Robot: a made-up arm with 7 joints. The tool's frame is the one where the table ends. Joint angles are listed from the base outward.
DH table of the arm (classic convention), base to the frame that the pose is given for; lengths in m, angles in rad. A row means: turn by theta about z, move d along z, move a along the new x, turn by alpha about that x. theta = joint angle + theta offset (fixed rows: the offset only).
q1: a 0; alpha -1.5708; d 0.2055; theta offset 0
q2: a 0; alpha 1.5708; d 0; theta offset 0
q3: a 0.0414; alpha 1.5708; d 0.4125; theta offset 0
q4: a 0.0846; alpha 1.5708; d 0; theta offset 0
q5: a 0; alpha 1.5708; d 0.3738; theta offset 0
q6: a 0.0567; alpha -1.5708; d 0; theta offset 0
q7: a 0; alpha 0; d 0.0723; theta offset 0
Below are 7 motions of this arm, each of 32 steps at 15 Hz.
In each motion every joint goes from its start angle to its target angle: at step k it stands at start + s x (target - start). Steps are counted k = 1, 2, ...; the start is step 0. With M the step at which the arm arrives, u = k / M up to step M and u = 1 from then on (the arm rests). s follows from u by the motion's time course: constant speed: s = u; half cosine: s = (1 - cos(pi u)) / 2; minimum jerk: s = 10 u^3 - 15 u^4 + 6 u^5.
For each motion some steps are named. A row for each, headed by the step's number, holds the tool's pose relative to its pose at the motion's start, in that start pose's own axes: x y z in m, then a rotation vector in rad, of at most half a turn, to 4 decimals.
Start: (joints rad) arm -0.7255 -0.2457 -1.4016 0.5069 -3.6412 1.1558 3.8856
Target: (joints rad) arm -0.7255 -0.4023 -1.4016 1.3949 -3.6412 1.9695 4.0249
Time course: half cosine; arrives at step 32
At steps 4, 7, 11, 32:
4: 0.0143 -0.0025 0.0119 0.0380 0.0520 -0.0048
7: 0.0438 -0.0084 0.0335 0.1142 0.1541 -0.0151
11: 0.1068 -0.0242 0.0684 0.2702 0.3543 -0.0396
32: 0.4250 -0.1390 0.0623 1.0939 1.2326 -0.2809

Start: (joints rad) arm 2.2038 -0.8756 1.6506 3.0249 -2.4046 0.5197 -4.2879
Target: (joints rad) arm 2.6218 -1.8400 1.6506 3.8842 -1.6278 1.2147 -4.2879
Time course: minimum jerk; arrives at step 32
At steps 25, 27, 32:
25: 0.7263 0.0433 -0.4680 -0.0580 0.2620 1.6761
27: 0.7405 0.0622 -0.4985 -0.0333 0.2324 1.7503
32: 0.7488 0.0754 -0.5193 -0.0145 0.2100 1.7995

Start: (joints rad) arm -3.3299 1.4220 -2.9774 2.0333 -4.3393 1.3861 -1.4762
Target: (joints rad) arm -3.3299 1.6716 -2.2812 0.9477 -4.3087 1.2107 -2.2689
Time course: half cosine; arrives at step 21
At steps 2, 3, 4, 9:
2: -0.0088 -0.0004 0.0034 0.0028 0.0020 0.0058
3: -0.0197 -0.0014 0.0078 0.0064 0.0038 0.0130
4: -0.0350 -0.0033 0.0139 0.0115 0.0051 0.0227
9: -0.1667 -0.0487 0.0674 0.0647 -0.0333 0.0965

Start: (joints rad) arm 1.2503 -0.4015 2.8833 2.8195 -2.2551 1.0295 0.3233
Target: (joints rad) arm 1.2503 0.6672 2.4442 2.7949 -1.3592 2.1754 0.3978
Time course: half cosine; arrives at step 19
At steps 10, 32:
10: -0.3723 0.3278 0.1914 -0.1394 -1.1034 0.4761
32: -0.7479 0.4891 0.1212 0.0063 -1.9890 0.9159

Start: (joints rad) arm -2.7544 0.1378 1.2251 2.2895 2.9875 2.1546 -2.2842
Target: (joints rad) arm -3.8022 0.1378 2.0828 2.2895 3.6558 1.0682 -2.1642
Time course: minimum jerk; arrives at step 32
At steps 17, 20, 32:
17: 0.0327 0.0611 0.0166 -0.5808 -0.1075 -0.0994
20: 0.0376 0.0685 0.0198 -0.7580 -0.1133 -0.0866
32: 0.0380 0.0695 0.0235 -1.0481 -0.1079 -0.0210

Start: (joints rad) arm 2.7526 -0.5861 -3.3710 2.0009 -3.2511 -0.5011 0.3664
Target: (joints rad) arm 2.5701 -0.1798 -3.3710 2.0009 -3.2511 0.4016 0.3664
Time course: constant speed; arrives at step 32
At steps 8, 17, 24, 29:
8: -0.0595 -0.0306 -0.0482 -0.0649 -0.3100 0.0480
17: -0.1209 -0.0664 -0.1177 -0.1232 -0.6646 0.0836
24: -0.1615 -0.0943 -0.1829 -0.1593 -0.9435 0.0961
29: -0.1854 -0.1138 -0.2351 -0.1808 -1.1439 0.0959

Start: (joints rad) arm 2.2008 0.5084 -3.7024 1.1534 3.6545 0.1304 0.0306
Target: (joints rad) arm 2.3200 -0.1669 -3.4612 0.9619 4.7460 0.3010 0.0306
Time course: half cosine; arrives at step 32
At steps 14, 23, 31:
14: 0.1692 0.0231 0.0693 0.2081 0.2161 0.2366
23: 0.3488 0.0024 0.0918 0.5612 0.3520 0.4155
31: 0.4230 -0.0198 0.0854 0.7474 0.3731 0.4639

